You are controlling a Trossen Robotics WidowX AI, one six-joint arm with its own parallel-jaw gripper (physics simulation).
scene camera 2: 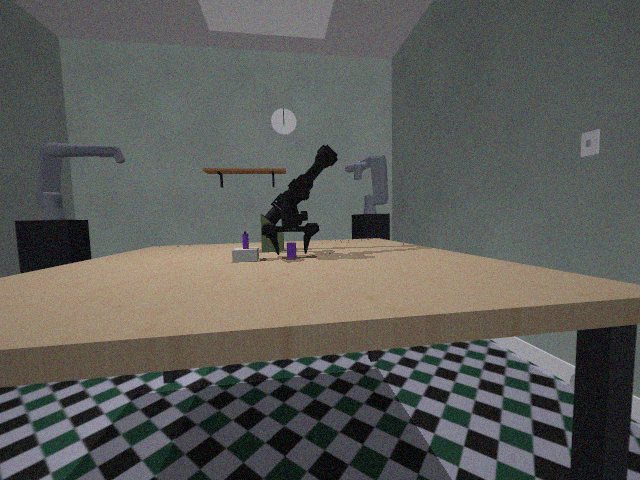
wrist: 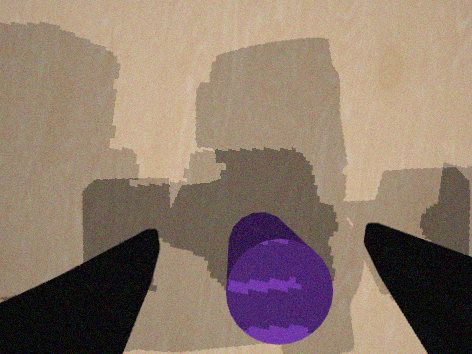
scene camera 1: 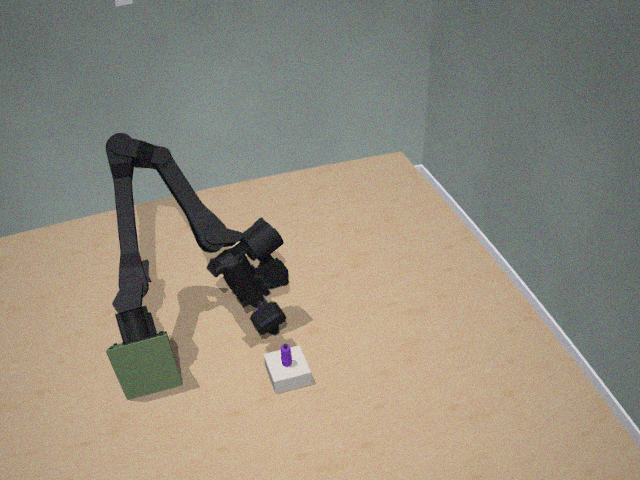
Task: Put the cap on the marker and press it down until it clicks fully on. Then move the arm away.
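Seen in the pictures: gripper, fingertip midpoint: (scene camera 2: 292, 254) (wrist: 261, 236); arm's base, link origin: (scene camera 2: 269, 221) (scene camera 1: 139, 340).
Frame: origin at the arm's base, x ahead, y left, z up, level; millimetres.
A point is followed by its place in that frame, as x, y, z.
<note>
The purple cap (scene camera 2: 291, 251) {287, 32, -100} (wrist: 280, 310) {267, 35, -73} stands upright on the table. In scene camera 1 it is almost wholly hidden by the gripper. The purple marker (scene camera 1: 286, 356) {252, -120, -54} (scene camera 2: 245, 241) {264, -111, -61} stands upright, dark tip up and bare, in a white block (scene camera 1: 293, 382) {250, -148, -103} (scene camera 2: 245, 255) {292, -115, -103}, apart from the cap. My gripper (scene camera 1: 268, 331) {279, 36, -110} (scene camera 2: 292, 252) {279, 36, -110} (wrist: 261, 235) {279, 36, -110} is open and points down low over the table. In scene camera 2 its two fingertips are on either side of the cap, near its height. In the wrist view the cap shows between the fingers, with a gap on each side.
The arm's green base block (scene camera 1: 145, 367) {-7, -35, -40} stands on the wooden table (scene camera 1: 413, 372) {476, -231, -122} (scene camera 2: 320, 294) {732, -14, -123}, to the left of the white block in scene camera 1. Two grey arms on dark stands, a wall shelf (scene camera 2: 245, 171) and a clock (scene camera 2: 283, 121) are in the background.
</note>
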